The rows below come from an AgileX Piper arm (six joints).
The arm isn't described. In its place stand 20 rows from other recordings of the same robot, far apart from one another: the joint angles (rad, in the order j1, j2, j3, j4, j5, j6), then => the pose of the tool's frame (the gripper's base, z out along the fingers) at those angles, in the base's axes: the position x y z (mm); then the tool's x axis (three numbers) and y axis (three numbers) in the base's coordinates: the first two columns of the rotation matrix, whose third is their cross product.
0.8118, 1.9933, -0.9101, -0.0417, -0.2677, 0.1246 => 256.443 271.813 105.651 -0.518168 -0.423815 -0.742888 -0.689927 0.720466 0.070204
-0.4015, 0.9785, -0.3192, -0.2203, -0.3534, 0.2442 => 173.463 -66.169 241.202 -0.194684 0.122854 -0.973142 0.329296 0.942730 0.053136
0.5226, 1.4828, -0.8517, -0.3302, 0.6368, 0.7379 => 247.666 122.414 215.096 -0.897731 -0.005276 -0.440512 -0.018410 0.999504 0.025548
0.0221, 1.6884, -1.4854, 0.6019, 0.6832, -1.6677 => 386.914 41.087 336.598 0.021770 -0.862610 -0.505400 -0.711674 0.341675 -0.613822
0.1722, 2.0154, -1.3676, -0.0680, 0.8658, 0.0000 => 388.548 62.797 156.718 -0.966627 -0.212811 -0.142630 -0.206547 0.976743 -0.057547
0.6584, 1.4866, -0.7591, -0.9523, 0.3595, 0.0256 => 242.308 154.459 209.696 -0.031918 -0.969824 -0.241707 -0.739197 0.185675 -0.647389
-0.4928, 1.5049, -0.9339, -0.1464, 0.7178, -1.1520 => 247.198 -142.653 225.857 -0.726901 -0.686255 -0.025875 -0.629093 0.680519 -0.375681
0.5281, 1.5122, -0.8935, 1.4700, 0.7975, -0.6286 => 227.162 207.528 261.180 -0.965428 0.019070 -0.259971 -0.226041 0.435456 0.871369
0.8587, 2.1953, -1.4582, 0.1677, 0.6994, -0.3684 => 273.486 331.800 107.171 -0.435910 -0.866047 -0.244836 -0.897583 0.438232 0.047934
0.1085, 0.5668, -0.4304, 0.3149, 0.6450, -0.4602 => 101.646 28.117 261.304 -0.553126 -0.261976 -0.790835 -0.372202 0.926974 -0.046748
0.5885, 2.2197, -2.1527, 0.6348, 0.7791, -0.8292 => 409.361 318.788 301.546 -0.209460 -0.510951 -0.833700 -0.905140 0.423878 -0.032374
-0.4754, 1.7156, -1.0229, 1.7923, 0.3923, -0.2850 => 345.514 -139.689 230.655 0.115789 0.982856 0.143482 0.443585 -0.180416 0.877885
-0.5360, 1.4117, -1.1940, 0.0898, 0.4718, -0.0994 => 276.911 -160.172 345.732 -0.495157 0.271621 -0.825252 0.471868 0.881641 0.007057
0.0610, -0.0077, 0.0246, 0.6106, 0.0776, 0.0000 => 56.451 7.500 199.592 -0.054762 0.569354 -0.820266 -0.090148 0.815325 0.571943
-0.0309, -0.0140, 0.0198, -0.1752, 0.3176, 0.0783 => 53.477 -6.609 179.099 -0.235969 -0.080806 -0.968395 0.063240 0.993147 -0.098281
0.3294, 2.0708, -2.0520, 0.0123, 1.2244, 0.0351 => 429.833 148.053 308.112 -0.878190 -0.258719 -0.402302 -0.293609 0.955561 0.026405
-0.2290, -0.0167, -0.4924, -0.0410, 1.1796, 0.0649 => -12.435 -0.642 265.841 -0.522822 0.172387 -0.834829 0.283735 0.958688 0.020270
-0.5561, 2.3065, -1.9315, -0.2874, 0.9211, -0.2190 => 412.026 -280.270 174.097 -0.952987 0.149927 -0.263322 0.236502 0.911295 -0.337060
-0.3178, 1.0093, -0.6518, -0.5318, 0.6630, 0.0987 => 167.873 -85.120 271.162 -0.842569 -0.052108 -0.536061 0.224824 0.870417 -0.437982
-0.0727, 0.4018, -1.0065, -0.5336, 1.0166, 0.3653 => 10.738 -40.244 425.142 -0.220865 0.073793 -0.972509 0.497949 0.865911 -0.047384
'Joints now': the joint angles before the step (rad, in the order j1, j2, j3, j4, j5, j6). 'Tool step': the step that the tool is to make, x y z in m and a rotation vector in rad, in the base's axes. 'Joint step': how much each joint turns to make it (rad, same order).
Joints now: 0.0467 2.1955 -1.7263 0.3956 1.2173 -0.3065
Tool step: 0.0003 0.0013 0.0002 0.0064 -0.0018 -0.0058
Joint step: 0.0017 0.0000 0.0001 0.0074 -0.0038 0.0036
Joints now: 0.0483 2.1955 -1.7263 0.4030 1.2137 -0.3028
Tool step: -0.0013 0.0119 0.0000 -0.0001 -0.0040 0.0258
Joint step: 0.0274 -0.0001 0.0002 0.0003 -0.0044 -0.0001
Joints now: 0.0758 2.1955 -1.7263 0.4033 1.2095 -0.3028
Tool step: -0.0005 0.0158 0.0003 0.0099 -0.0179 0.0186
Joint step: 0.0344 0.0001 -0.0001 0.0122 -0.0218 0.0034
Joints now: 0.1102 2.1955 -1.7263 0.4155 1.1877 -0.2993
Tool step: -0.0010 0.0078 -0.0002 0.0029 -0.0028 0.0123
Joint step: 0.0174 0.0007 0.0000 0.0035 -0.0050 0.0021
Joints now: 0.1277 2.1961 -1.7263 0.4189 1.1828 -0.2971
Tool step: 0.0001 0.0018 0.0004 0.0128 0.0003 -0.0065
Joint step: 0.0017 0.0000 0.0002 0.0141 -0.0025 0.0021
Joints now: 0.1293 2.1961 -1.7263 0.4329 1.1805 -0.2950
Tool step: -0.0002 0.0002 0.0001 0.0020 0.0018 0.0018
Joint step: 0.0001 0.0000 -0.0002 0.0020 0.0025 -0.0016
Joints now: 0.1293 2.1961 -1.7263 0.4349 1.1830 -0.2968
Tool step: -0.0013 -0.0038 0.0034 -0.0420 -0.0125 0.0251
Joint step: -0.0001 -0.0112 0.0001 -0.0474 0.0067 -0.0056
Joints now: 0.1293 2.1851 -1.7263 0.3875 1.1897 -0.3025
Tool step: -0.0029 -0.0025 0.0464 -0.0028 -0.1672 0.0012
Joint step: -0.0001 -0.1067 0.0007 -0.0165 -0.0576 -0.0176
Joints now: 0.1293 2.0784 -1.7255 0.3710 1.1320 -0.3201
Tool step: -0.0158 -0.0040 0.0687 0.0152 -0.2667 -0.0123
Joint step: 0.0000 -0.1738 0.0315 0.0000 -0.1214 -0.0346
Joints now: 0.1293 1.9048 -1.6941 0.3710 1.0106 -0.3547
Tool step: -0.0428 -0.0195 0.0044 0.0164 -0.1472 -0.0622
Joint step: -0.0334 -0.2087 0.3024 0.0597 -0.2339 -0.0871
